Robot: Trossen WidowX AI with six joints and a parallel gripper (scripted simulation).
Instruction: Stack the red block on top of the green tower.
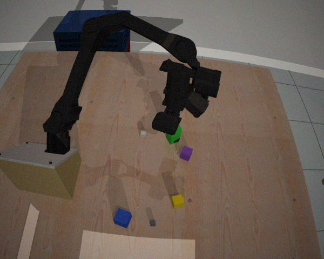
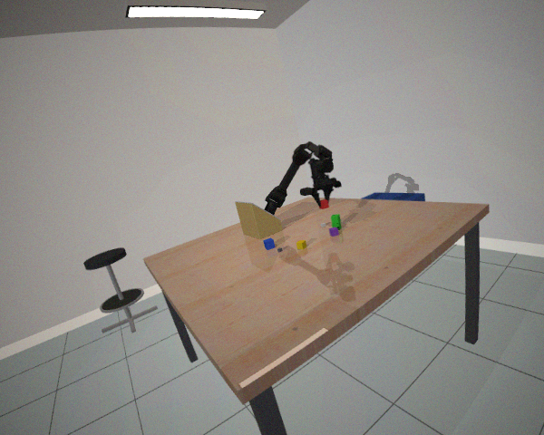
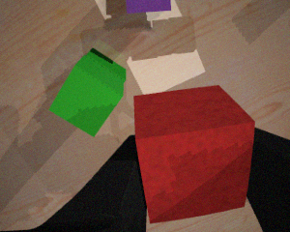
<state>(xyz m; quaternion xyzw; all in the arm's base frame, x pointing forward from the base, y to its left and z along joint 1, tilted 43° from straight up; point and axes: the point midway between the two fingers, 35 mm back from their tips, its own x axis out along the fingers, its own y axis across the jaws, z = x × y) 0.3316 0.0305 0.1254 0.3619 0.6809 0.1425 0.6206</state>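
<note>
My gripper tip is now 6 cm short of the purple cube, 2 cm to the left of it and 11 cm above it. Round my gripper tip: red block (1 cm above); yellow cube (3 cm ahead, 19 cm to the right, 11 cm below); small grey cube (4 cm behind, 26 cm to the right, 12 cm below).
</note>
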